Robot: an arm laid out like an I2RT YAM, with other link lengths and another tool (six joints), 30 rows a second.
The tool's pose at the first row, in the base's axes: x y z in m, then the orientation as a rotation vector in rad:
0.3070, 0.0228, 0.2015, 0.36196, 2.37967, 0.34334
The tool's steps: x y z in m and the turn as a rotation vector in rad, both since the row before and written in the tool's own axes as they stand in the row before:
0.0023, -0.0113, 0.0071, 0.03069, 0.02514, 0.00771
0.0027, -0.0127, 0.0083, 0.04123, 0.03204, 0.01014
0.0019, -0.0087, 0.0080, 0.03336, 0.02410, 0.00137
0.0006, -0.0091, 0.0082, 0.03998, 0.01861, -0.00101
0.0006, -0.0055, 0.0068, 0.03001, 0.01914, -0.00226
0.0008, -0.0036, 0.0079, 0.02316, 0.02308, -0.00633
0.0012, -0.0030, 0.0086, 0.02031, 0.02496, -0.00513
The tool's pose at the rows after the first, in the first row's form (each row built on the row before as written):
0.3083, 0.0142, 0.1911, 0.38321, 2.41098, 0.31696
0.3093, 0.0044, 0.1792, 0.41189, 2.45083, 0.28024
0.3109, -0.0022, 0.1693, 0.42688, 2.48180, 0.24653
0.3131, -0.0098, 0.1599, 0.44182, 2.50871, 0.20163
0.3150, -0.0144, 0.1527, 0.45115, 2.53379, 0.16828
0.3177, -0.0173, 0.1449, 0.45266, 2.56189, 0.14268
0.3203, -0.0196, 0.1364, 0.45464, 2.59091, 0.12129

